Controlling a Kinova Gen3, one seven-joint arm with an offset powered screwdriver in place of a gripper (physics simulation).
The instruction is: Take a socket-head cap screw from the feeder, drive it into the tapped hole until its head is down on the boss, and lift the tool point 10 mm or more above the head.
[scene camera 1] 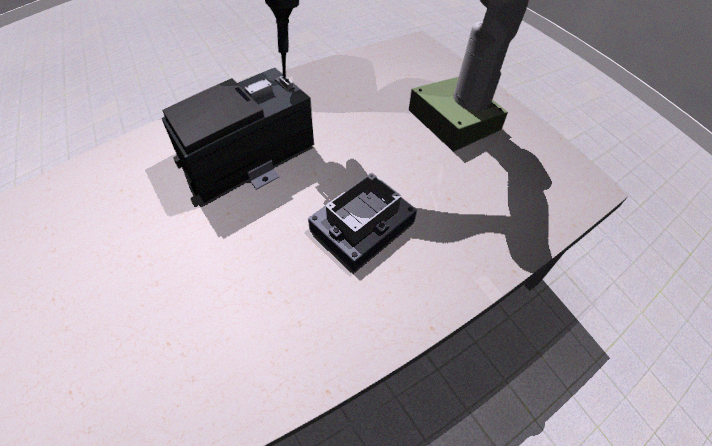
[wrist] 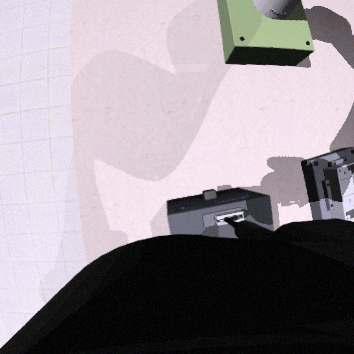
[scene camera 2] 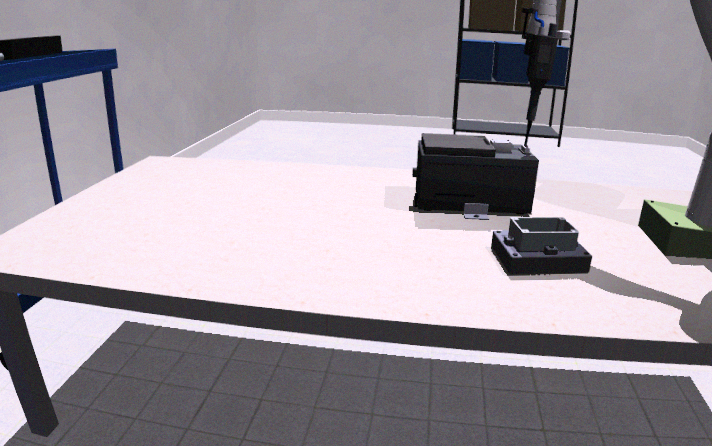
Observation:
I see a black feeder [scene camera 2: 511, 189] and a dark fixture plate [scene camera 1: 369, 245].
The black feeder also shows in the wrist view [wrist: 257, 208]. The dark fixture plate also shows in scene camera 2 [scene camera 2: 527, 262].

